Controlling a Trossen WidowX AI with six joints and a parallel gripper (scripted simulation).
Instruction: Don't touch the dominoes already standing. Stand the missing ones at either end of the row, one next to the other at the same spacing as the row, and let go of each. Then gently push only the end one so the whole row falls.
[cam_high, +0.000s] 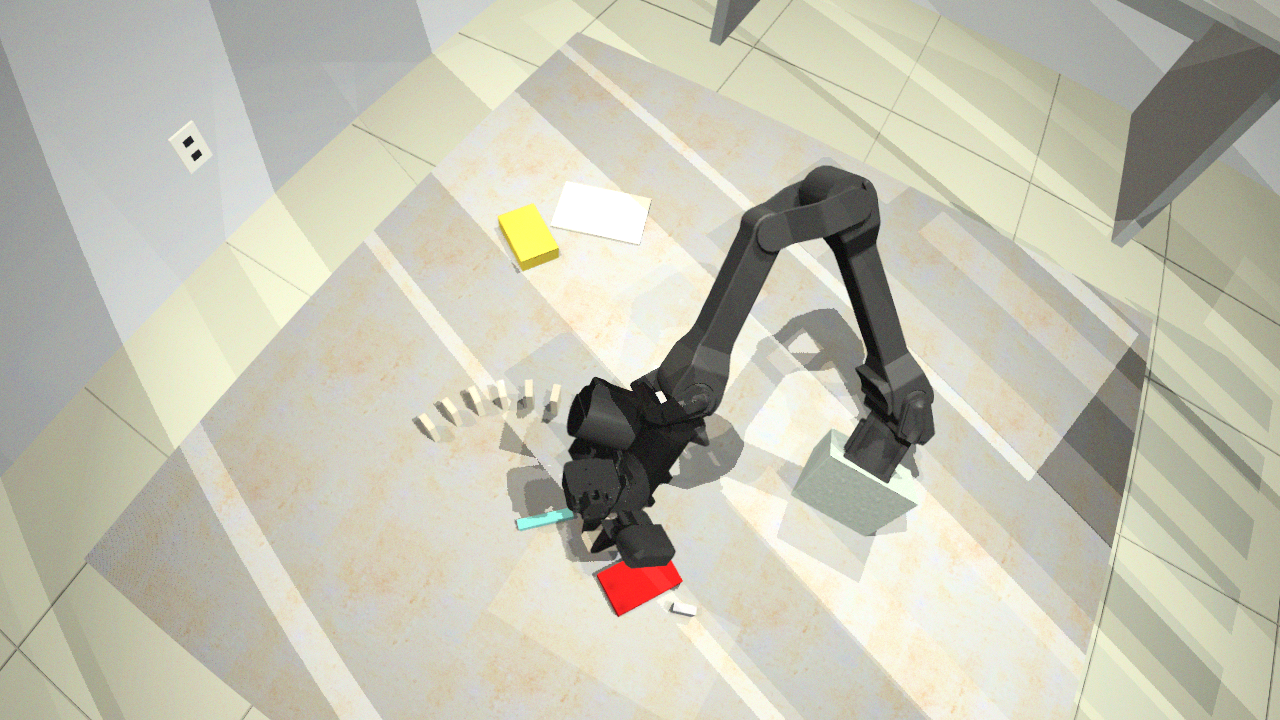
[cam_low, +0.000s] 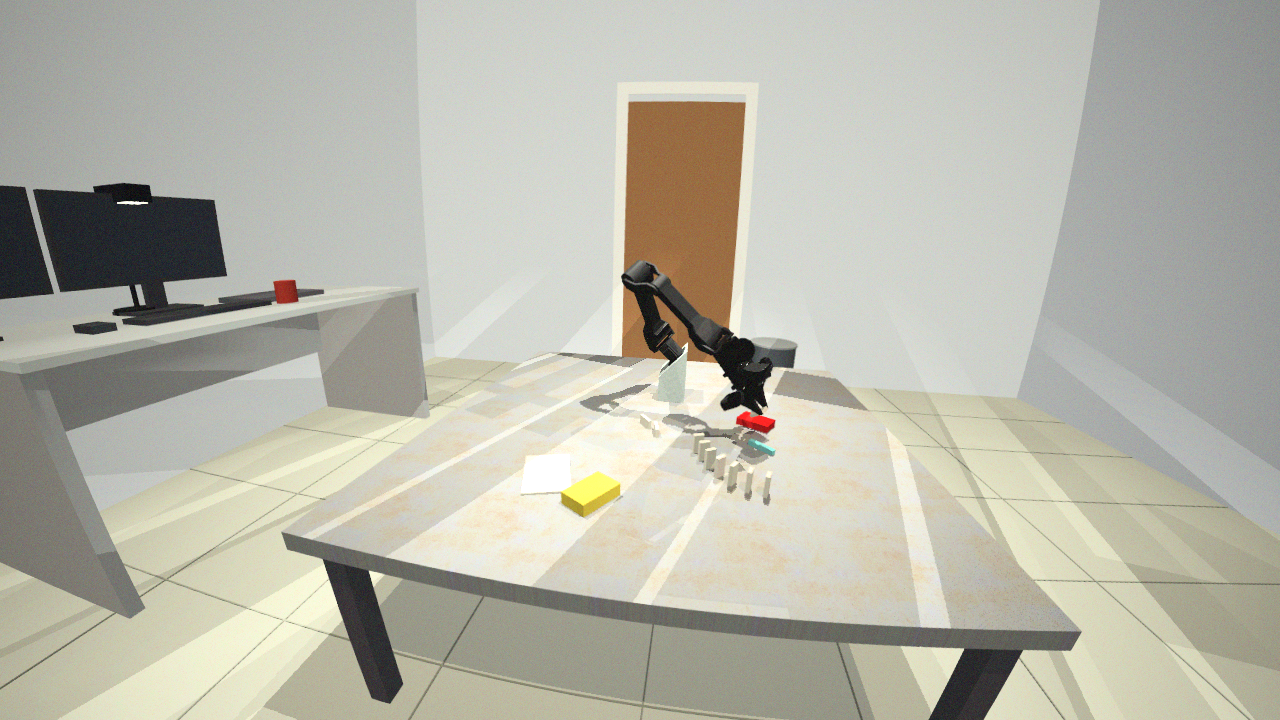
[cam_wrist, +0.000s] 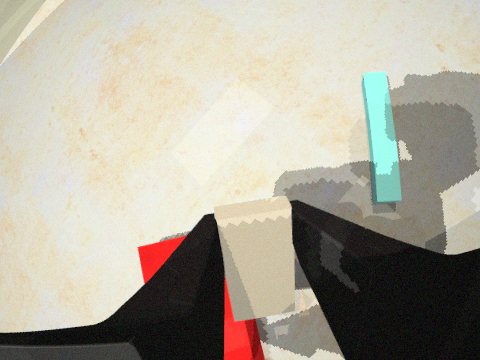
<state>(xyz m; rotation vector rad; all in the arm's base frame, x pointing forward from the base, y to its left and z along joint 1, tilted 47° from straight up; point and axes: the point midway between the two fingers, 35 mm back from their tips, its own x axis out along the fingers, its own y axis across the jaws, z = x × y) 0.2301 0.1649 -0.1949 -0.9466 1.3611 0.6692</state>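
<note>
Right now my gripper tip is 7 cm past the red block, 1 cm to the left of it and 6 cm above it. Also, from my gripper tip: small grey block: 14 cm behind, 1 cm to the right, 6 cm below; yellow block: 40 cm ahead, 34 cm to the right, 6 cm below; cyan bar: 7 cm ahead, 7 cm below.
</note>
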